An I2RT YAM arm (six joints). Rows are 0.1 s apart.
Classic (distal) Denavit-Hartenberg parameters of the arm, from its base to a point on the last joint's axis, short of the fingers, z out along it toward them. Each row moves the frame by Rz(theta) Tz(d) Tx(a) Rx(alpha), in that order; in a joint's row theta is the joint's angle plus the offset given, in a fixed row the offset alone. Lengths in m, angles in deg.
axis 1: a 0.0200  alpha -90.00  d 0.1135  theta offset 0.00
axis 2: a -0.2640  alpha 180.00  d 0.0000  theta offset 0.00
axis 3: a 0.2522  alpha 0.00  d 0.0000  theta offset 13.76
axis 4: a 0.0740  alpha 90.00  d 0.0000  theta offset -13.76
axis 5: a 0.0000  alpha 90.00  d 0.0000  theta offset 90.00
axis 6: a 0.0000  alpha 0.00  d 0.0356  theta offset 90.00
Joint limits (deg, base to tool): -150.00..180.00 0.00..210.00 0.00..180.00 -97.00..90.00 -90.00..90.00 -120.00..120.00
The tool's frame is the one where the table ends.
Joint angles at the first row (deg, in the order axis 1, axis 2, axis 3, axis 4, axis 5, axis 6):
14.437, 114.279, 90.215, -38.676, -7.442, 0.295
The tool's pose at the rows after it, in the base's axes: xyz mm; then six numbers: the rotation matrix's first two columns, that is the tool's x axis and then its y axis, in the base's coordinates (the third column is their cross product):
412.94, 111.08, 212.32, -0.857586, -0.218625, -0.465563, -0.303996, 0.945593, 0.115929
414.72, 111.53, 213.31, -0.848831, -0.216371, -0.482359, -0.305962, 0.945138, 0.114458
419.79, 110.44, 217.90, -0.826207, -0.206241, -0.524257, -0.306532, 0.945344, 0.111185
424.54, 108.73, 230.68, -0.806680, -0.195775, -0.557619, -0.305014, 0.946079, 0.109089
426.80, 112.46, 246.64, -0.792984, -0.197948, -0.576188, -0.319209, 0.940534, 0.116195
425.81, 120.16, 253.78, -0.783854, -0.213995, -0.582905, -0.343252, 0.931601, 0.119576
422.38, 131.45, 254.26, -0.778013, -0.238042, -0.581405, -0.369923, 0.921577, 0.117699
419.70, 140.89, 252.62, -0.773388, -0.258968, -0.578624, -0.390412, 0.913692, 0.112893
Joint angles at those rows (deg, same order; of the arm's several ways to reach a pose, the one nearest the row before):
14.436, 114.279, 90.214, -38.173, -7.464, 0.120
14.437, 114.279, 90.214, -37.081, -7.442, 0.121
14.131, 114.213, 90.564, -34.720, -7.442, 0.099
13.759, 113.973, 92.618, -34.741, -7.486, 0.098
14.109, 113.885, 95.809, -36.731, -8.120, 0.077
15.071, 113.885, 97.317, -37.801, -8.578, -0.163
16.601, 113.907, 97.491, -38.085, -8.557, -0.338
17.890, 114.081, 97.426, -38.063, -8.316, -0.513

